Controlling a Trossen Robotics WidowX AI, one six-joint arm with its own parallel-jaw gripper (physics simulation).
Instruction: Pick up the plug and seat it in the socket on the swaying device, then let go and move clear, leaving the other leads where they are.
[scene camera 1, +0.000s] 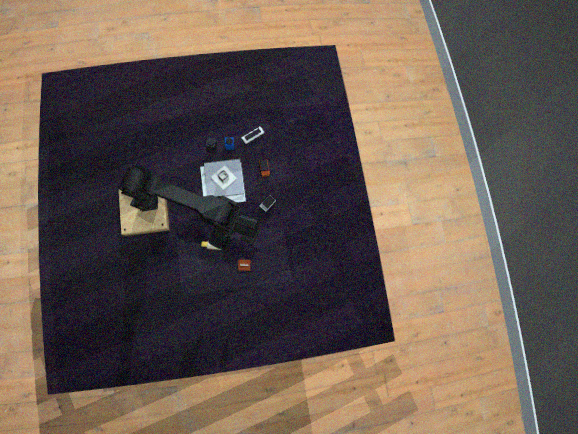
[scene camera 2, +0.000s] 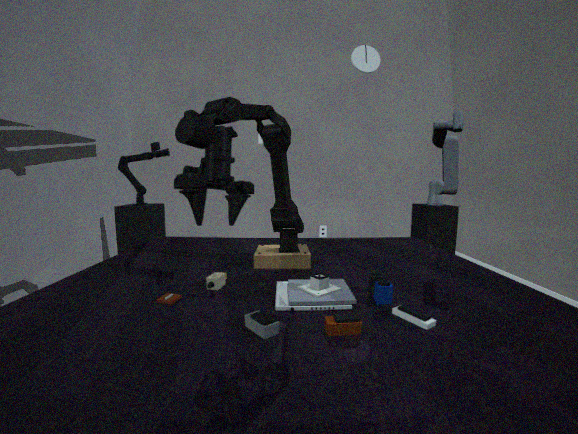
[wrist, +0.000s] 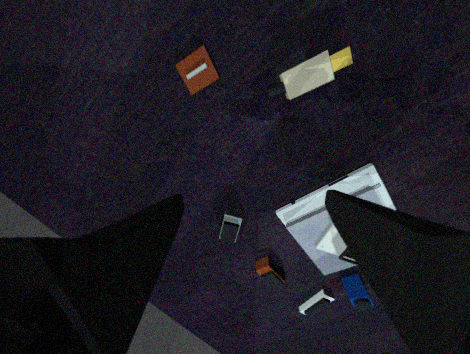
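The plug, a cream block with a yellow tip (scene camera 1: 214, 245) (scene camera 2: 216, 281) (wrist: 307, 80), lies on the dark mat; the arm partly covers it in scene camera 1. The device, a grey slab on a white base (scene camera 1: 232, 167) (scene camera 2: 300, 298) (wrist: 306, 240), stands beyond the wooden arm base in the mat's middle. Its socket (scene camera 1: 223, 175) (scene camera 2: 320, 283) is a small square block on a white diamond plate; my right finger partly hides it in the wrist view. My gripper (scene camera 2: 215, 224) (wrist: 253, 198) is open and empty, pointing down, high above the mat and apart from the plug.
A flat orange block with a white stripe (scene camera 1: 244, 269) (scene camera 2: 169, 299) (wrist: 204, 58) lies near the plug. A grey block (scene camera 2: 261, 325) (wrist: 233, 219), an orange one (scene camera 2: 343, 327) (wrist: 262, 266), a blue one (scene camera 1: 229, 145) (scene camera 2: 384, 294) (wrist: 355, 288) and a white one (scene camera 2: 410, 318) (wrist: 312, 302) lie around the device.
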